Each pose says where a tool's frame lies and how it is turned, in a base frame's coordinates. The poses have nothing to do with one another.
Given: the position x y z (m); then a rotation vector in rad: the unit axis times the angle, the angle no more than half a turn.
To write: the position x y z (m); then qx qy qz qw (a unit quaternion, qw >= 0). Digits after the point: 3 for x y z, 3 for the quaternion.
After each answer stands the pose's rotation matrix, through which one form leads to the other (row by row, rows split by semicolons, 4 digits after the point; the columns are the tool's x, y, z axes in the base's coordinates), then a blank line. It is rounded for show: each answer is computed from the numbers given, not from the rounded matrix.
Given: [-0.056, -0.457, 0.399, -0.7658, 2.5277, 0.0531]
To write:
[-0.056, -0.457, 0.399, -0.281, 0.927, 0.019, 0.247]
-0.7198 -0.5305 0.4477; -0.5112 0.8415 0.1751; -0.4696 -0.1028 -0.8769

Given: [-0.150, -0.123, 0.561, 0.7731, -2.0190, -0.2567]
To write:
[-0.150, -0.123, 0.561, 0.315, -0.822, -0.104, 0.464]
-0.3719 -0.4201 -0.8278; -0.6139 0.7802 -0.1201; 0.6963 0.4635 -0.5480

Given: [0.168, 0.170, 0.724, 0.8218, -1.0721, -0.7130]
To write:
[0.168, 0.170, 0.724, 0.372, -0.485, -0.323, 0.722]
0.3202 0.1051 -0.9415; -0.8276 0.5146 -0.2241; 0.4610 0.8510 0.2518

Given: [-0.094, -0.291, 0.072, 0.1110, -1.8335, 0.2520]
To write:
[-0.094, -0.291, 0.072, 0.048, -0.791, 0.109, 0.600]
-0.2749 -0.2063 -0.9391; 0.0547 0.9718 -0.2295; 0.9599 -0.1145 -0.2559

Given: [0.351, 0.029, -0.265, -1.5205, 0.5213, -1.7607]
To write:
[0.351, 0.029, -0.265, -0.593, 0.203, -0.686, 0.370]
-0.0242 0.2667 0.9635; -0.7482 -0.6440 0.1594; 0.6630 -0.7171 0.2152

